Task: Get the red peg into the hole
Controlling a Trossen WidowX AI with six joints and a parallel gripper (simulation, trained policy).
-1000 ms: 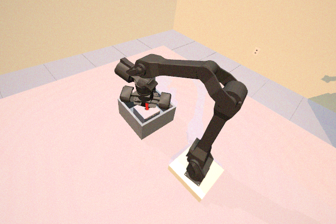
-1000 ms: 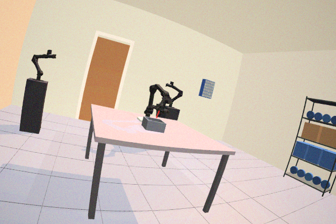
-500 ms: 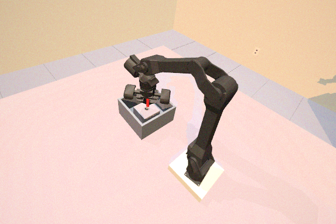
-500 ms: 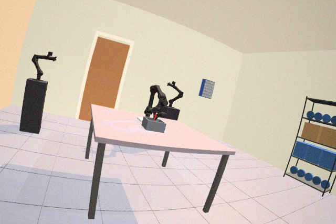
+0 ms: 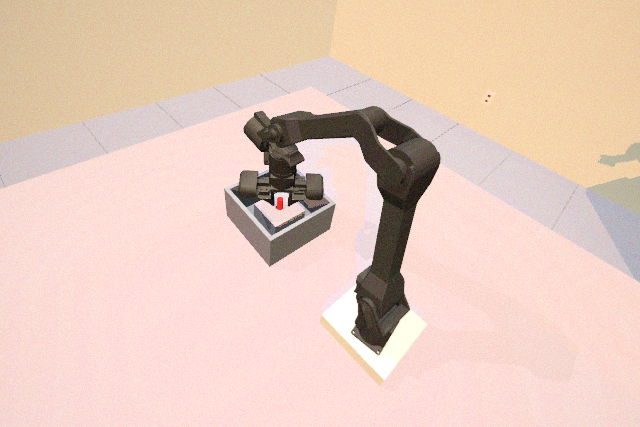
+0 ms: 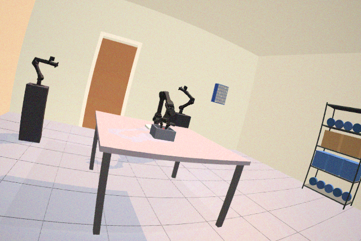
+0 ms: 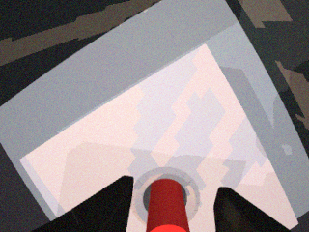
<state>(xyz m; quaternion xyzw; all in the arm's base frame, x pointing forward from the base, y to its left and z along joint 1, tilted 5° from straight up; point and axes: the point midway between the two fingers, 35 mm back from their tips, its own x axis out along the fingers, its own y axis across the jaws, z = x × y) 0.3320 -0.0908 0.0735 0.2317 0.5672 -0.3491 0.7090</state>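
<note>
Now: the red peg 10 mm behind my gripper tip and 10 mm to the left of it. Also, from my gripper tip: grey box 10 mm to the left, 40 mm below; then pale plate 10 mm to the left, 20 mm below.
</note>
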